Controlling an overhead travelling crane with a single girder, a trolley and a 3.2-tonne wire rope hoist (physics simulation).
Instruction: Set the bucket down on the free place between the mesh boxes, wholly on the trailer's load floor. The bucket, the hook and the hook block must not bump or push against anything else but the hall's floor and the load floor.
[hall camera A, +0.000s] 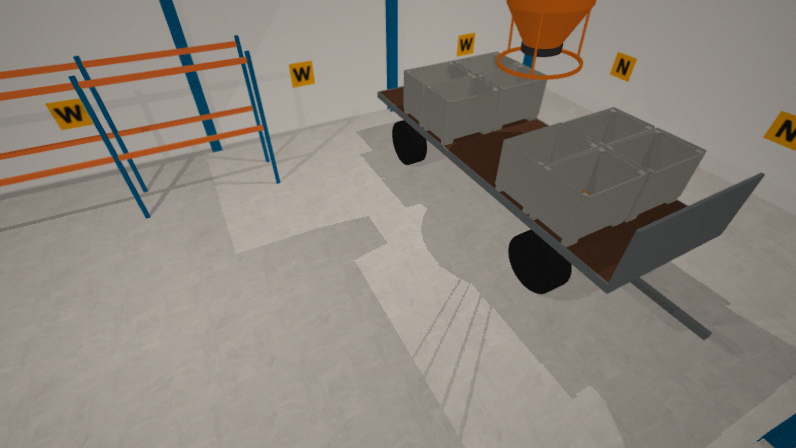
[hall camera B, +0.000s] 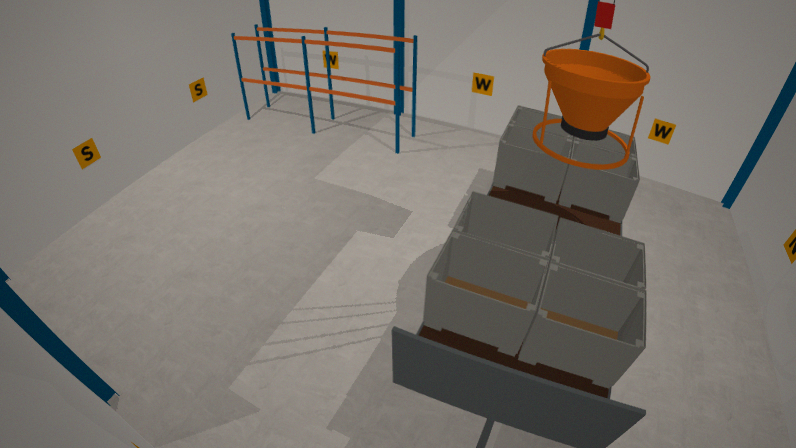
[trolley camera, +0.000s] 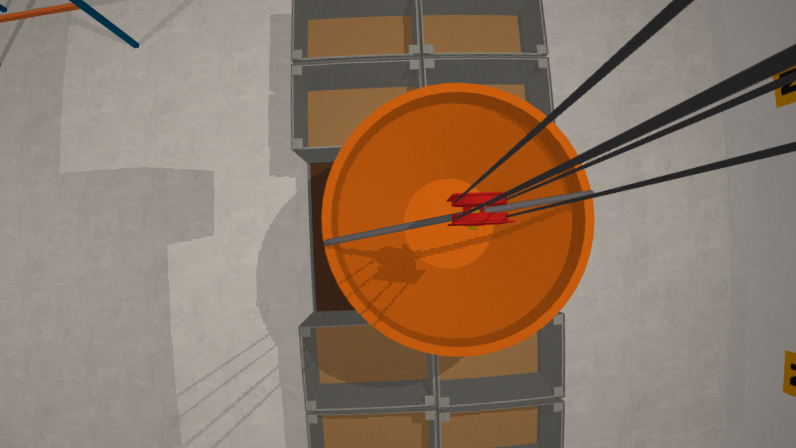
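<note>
The orange bucket (hall camera A: 540, 25) (hall camera B: 593, 91) (trolley camera: 378, 166) hangs upright by its grey bail from the hook (hall camera B: 601, 34), under the red hook block (hall camera B: 604, 15) (trolley camera: 479, 218). The hook is shut on the bucket. The bucket is in the air above the trailer; in the trolley view its rim covers most of the gap and overlaps both box groups. The brown load floor (hall camera A: 473, 155) (hall camera B: 604, 223) (trolley camera: 328, 278) shows between the far mesh boxes (hall camera A: 451, 116) (hall camera B: 526, 161) and the near mesh boxes (hall camera A: 557, 183) (hall camera B: 479, 300). The foot ring's clearance over the boxes cannot be told exactly.
The trailer's grey end board (hall camera A: 690, 228) (hall camera B: 501, 384) stands beyond the near boxes, with the drawbar (hall camera A: 674, 308) below it. A blue and orange rack (hall camera A: 189, 58) (hall camera B: 305, 83) stands by the W wall. Blue columns (hall camera A: 391, 44) (hall camera B: 765, 128) stand along the walls.
</note>
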